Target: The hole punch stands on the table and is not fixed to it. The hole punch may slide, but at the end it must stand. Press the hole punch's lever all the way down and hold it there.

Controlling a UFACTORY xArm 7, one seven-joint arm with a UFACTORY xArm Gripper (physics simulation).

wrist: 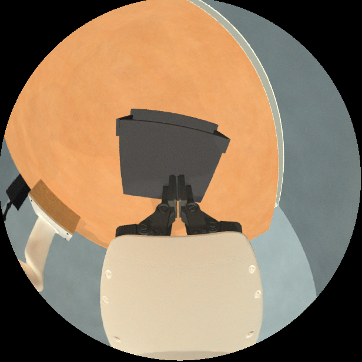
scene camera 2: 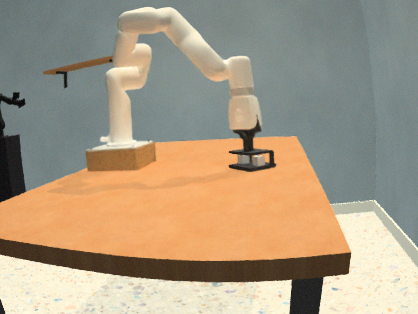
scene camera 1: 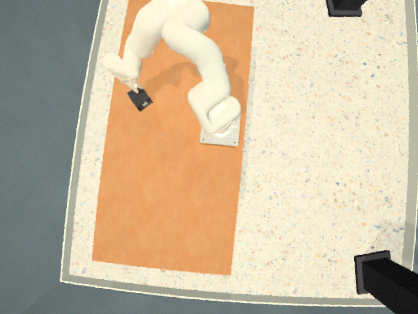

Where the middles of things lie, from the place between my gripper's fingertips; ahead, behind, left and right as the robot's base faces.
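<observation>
Flat lever (wrist: 149,151): 20 mm below my hand, 20 mm to the left of it and 10 mm ahead of it.
</observation>
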